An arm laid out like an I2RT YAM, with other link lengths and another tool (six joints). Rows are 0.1 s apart.
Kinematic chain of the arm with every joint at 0, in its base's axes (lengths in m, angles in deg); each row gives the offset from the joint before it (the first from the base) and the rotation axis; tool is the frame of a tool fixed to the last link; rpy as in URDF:
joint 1: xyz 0 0 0.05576 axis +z
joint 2: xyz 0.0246 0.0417 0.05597 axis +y
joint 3: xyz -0.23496 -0.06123 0 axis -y
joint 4: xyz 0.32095 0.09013 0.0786 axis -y
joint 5: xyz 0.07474 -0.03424 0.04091 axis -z
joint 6: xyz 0.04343 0 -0.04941 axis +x
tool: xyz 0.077 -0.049 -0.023 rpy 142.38 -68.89 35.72
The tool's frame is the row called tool.
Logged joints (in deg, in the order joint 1, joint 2, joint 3, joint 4, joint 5, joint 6), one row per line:
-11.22 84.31 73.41 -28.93 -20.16 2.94
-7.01 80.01 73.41 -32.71 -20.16 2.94
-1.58 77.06 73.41 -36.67 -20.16 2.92
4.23 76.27 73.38 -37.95 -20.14 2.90
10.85 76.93 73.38 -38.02 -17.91 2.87
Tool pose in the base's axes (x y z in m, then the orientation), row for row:
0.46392 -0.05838 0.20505 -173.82 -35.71 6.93
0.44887 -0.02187 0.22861 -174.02 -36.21 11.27
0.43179 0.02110 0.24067 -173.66 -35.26 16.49
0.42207 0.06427 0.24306 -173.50 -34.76 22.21
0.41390 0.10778 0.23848 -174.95 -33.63 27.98
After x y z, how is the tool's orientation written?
As angles about the fixed x, y, z axes (roll, pitch, yaw), in degrees.
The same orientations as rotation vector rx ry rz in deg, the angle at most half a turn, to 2 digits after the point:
-163.41 -12.75 -52.16
-161.62 -18.74 -52.10
-159.51 -25.99 -49.54
-156.84 -33.69 -47.51
-155.67 -40.99 -45.48

